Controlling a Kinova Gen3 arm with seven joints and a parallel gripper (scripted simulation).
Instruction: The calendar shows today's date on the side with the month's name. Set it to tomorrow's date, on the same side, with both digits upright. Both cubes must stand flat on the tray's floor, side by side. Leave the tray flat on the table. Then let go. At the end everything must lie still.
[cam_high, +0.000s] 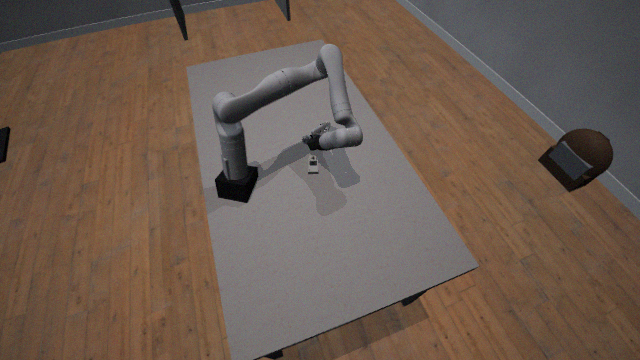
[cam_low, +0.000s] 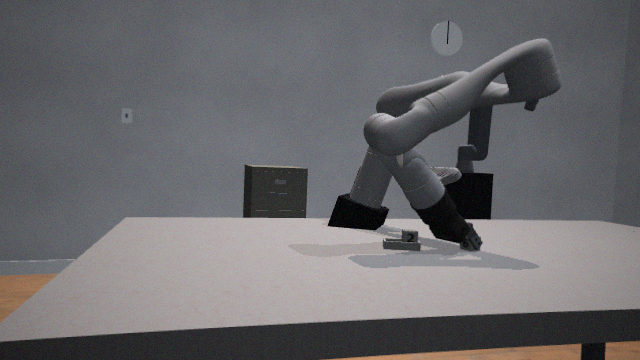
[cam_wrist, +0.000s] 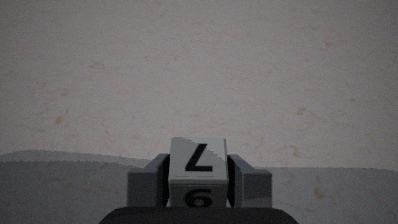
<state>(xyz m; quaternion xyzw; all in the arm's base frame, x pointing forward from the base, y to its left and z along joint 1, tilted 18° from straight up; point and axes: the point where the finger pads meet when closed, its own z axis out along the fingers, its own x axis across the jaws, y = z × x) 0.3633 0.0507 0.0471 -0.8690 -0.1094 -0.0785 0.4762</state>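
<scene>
Right now the digit cube is 1 cm to the left of my hand and 1 cm below it. The rest, counted from my hand: calendar tray: 14 cm to the right, 5 cm behind, 2 cm below.
</scene>
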